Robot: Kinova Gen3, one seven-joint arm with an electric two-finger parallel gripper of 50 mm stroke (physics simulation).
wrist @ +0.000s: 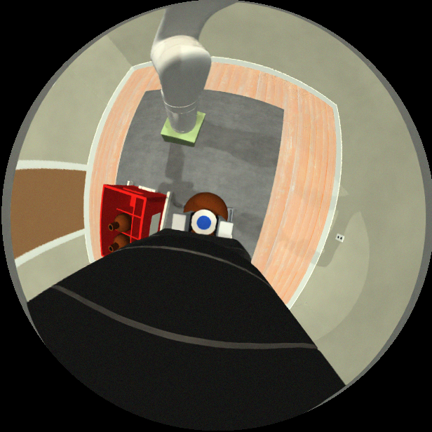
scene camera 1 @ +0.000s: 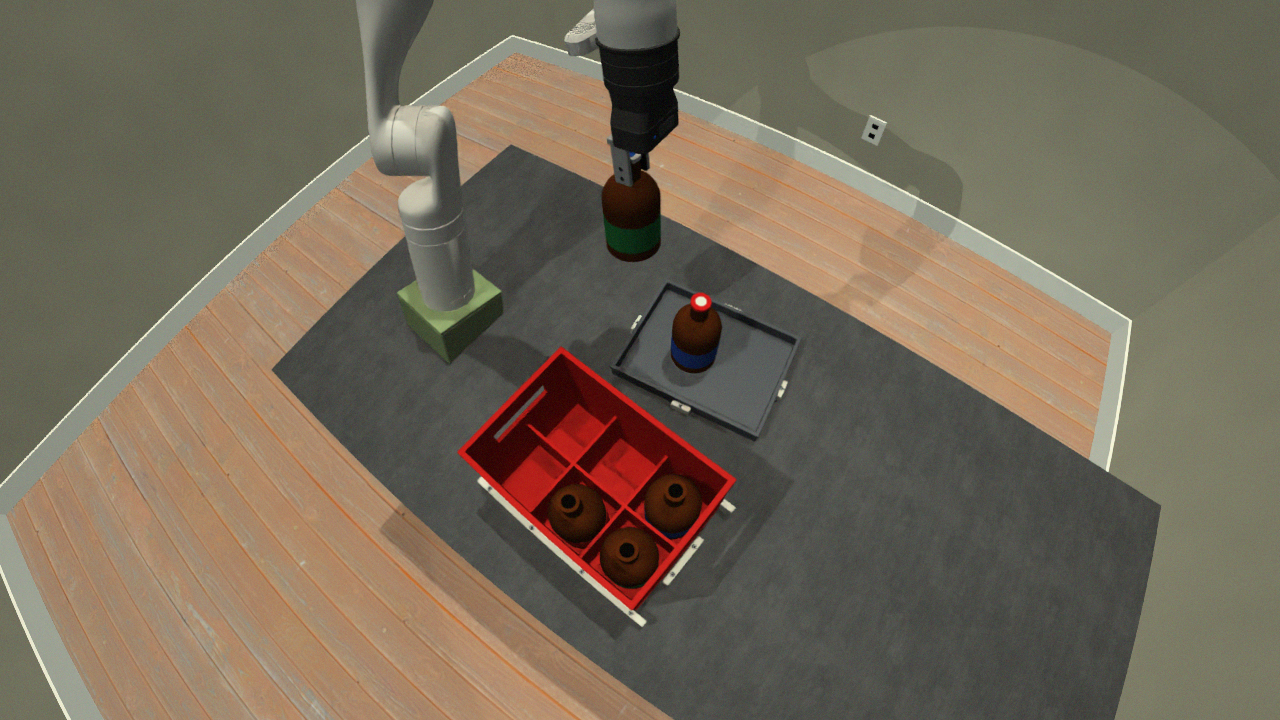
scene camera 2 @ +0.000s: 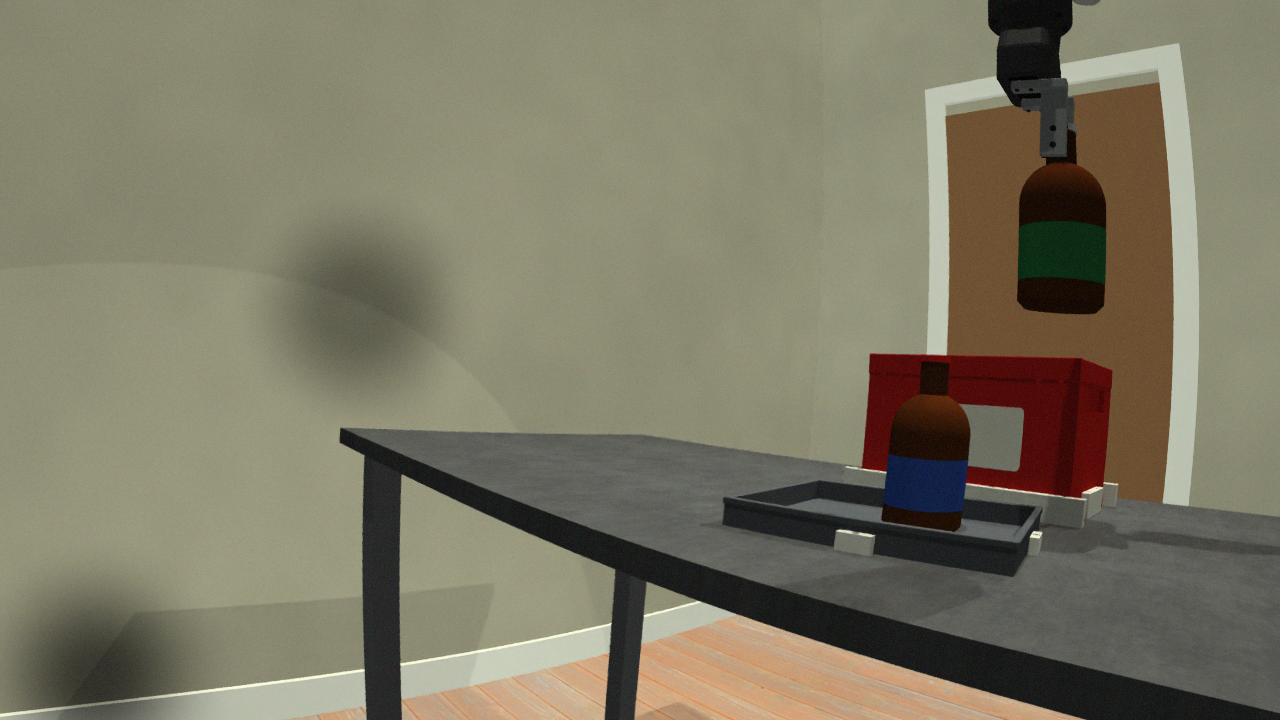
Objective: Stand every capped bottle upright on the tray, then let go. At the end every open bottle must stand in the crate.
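Pixels of known places: gripper, fingertip midpoint: (scene camera 1: 633,174) (scene camera 2: 1056,163); arm's base, origin of the base link: (scene camera 1: 448,291).
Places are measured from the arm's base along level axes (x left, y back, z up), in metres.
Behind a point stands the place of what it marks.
My gripper (scene camera 1: 631,168) {x 0.185, y -0.261, z 0.257 m} (scene camera 2: 1058,138) {x 0.185, y -0.261, z 0.257 m} (wrist: 204,220) is shut on the neck of a green-label brown bottle (scene camera 1: 631,219) {x 0.154, y -0.283, z 0.219 m} (scene camera 2: 1062,241) {x 0.216, y -0.252, z 0.181 m} (wrist: 205,201) and holds it upright, high above the table and apart from the tray. Its white cap with a blue centre (wrist: 203,222) shows in the wrist view. A blue-label bottle with a red and white cap (scene camera 1: 695,335) {x 0.157, y -0.390, z 0.049 m} (scene camera 2: 928,465) {x 0.216, y -0.361, z 0.000 m} stands upright on the dark grey tray (scene camera 1: 776,383) {x 0.223, y -0.515, z -0.061 m} (scene camera 2: 778,526) {x 0.299, y -0.452, z -0.058 m}. Three open brown bottles (scene camera 1: 577,512) {x -0.136, y -0.431, z 0.081 m} (scene camera 1: 673,504) {x -0.059, y -0.512, z 0.080 m} (scene camera 1: 629,557) {x -0.140, y -0.513, z 0.097 m} stand in separate compartments of the red crate (scene camera 1: 516,400) {x -0.082, y -0.286, z 0.105 m} (scene camera 2: 1065,429) {x 0.007, y -0.294, z 0.034 m} (wrist: 161,202).
The crate and tray stand side by side on the dark table (scene camera 1: 895,501) {x 0.174, y -0.774, z -0.066 m} (scene camera 2: 554,474) {x 0.305, y -0.785, z -0.066 m} (wrist: 225,165), with small white blocks along their sides. The arm's base rests on a green block (scene camera 1: 453,326) {x -0.041, y -0.064, z 0.004 m} (wrist: 184,135). Three crate compartments hold no bottle.
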